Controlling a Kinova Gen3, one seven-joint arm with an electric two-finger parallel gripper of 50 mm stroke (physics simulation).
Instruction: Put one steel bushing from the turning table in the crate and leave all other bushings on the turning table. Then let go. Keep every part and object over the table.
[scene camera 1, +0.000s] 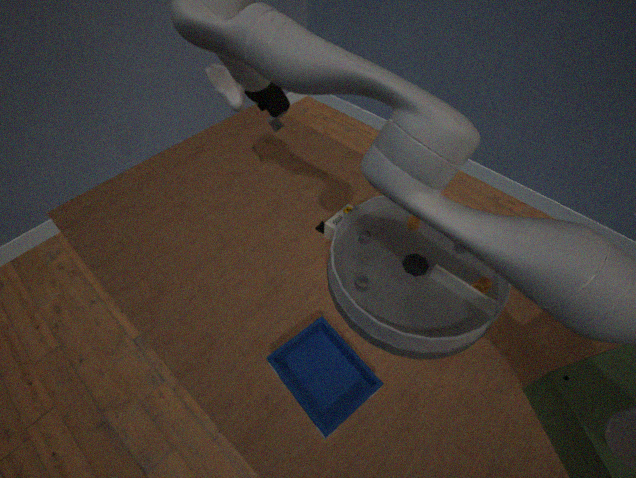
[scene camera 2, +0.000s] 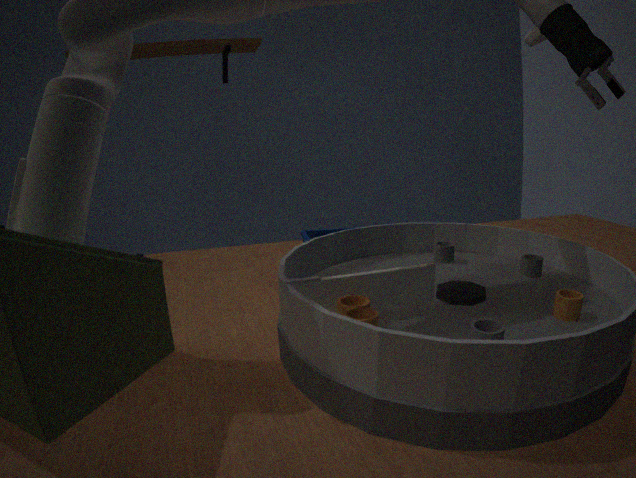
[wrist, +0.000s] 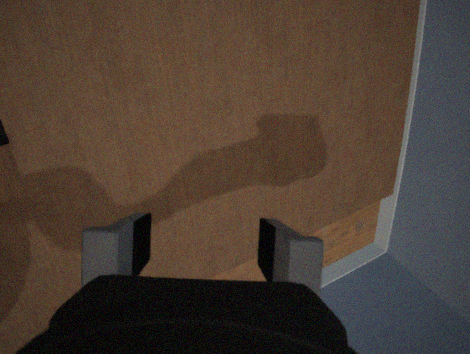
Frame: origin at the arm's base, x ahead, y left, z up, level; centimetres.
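Seen in the pictures: gripper, fingertip midpoint: (scene camera 1: 272, 117) (scene camera 2: 612, 101) (wrist: 204, 239); arm's base, link origin: (scene camera 2: 47, 244).
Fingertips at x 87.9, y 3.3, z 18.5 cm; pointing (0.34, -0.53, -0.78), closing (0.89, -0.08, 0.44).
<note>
Offsets run from my fingertips to a thing's top centre. "spot": to the spot under its first point.
The round grey turning table (scene camera 1: 411, 346) (scene camera 2: 437, 370) has a raised rim. Three grey steel bushings stand in it: one @(dx -34.1, dy +3.5, dz -24.2 cm) (scene camera 1: 362, 281) (scene camera 2: 444, 252) on the crate side, one (scene camera 1: 364, 236) (scene camera 2: 531, 265) near the small white box, and one @(dx -44.2, dy -23.4, dz -24.2 cm) (scene camera 1: 460, 247) (scene camera 2: 488, 328) partly hidden by the rim in scene camera 2. Orange bushings @(dx -30.9, dy -20.7, dz -24.2 cm) (scene camera 1: 413, 222) (scene camera 2: 568, 304) @(dx -53.6, dy -13.6, dz -24.2 cm) (scene camera 2: 353, 303) @(dx -53.9, dy -16.8, dz -24.2 cm) (scene camera 2: 362, 315) also stand in it. The blue crate @(dx -42.0, dy +23.5, dz -27.0 cm) (scene camera 1: 324, 375) (scene camera 2: 323, 234) lies beside it and looks empty. My gripper (scene camera 1: 276, 123) (scene camera 2: 610, 101) (wrist: 204, 239) is open and empty, high above the table's far corner, away from the turning table.
A divider @(spot: dx -51.2, dy -11.0, dz -23.7 cm) (scene camera 1: 462, 288) (scene camera 2: 380, 270) runs from the black hub @(dx -39.2, dy -10.5, dz -25.9 cm) (scene camera 1: 415, 264) (scene camera 2: 460, 292) to the rim. A small white box @(spot: dx -16.2, dy -6.3, dz -26.2 cm) (scene camera 1: 336, 221) with a black tip adjoins the rim. A dark green block (scene camera 1: 591, 406) (scene camera 2: 87, 328) stands near the arm's base. The arm passes over the turning table.
</note>
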